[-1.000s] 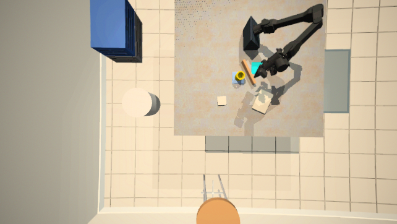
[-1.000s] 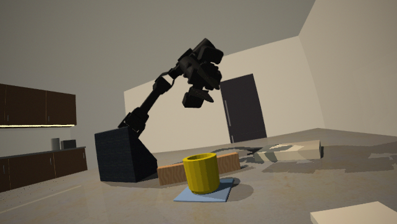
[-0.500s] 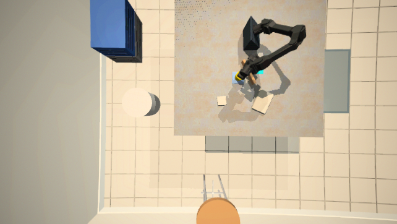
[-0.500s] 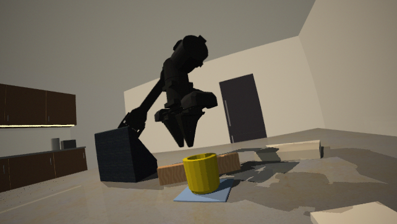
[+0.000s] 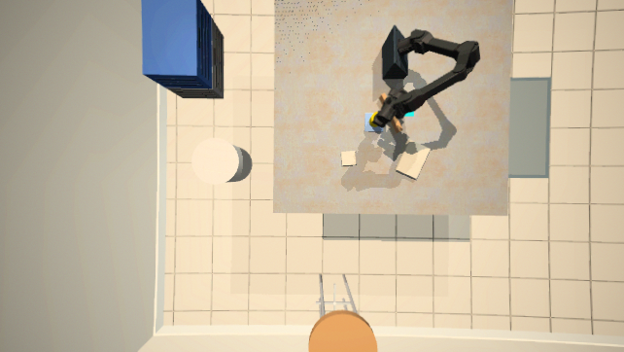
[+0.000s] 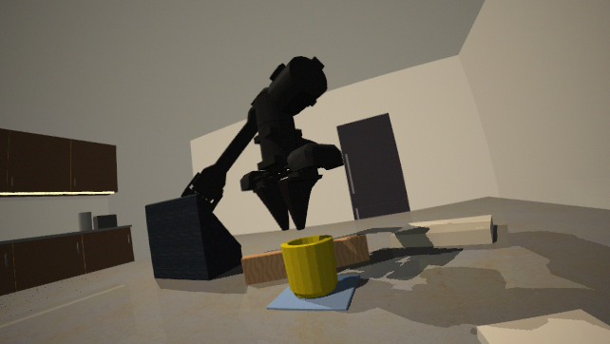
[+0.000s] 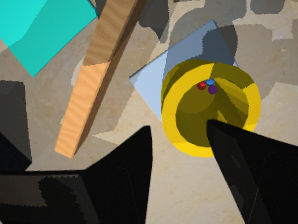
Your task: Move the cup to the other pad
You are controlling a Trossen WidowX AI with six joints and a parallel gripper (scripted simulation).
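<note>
Now: the yellow cup 20 mm ahead of my gripper tip, 10 mm to the right of it and 50 mm below it. The rest, counted from my gripper tip: light blue pad (30 mm ahead, 10 mm to the right, 100 mm below); then cyan pad (80 mm behind, 140 mm to the left, 100 mm below); then wooden bar (30 mm behind, 70 mm to the left, 70 mm below).
</note>
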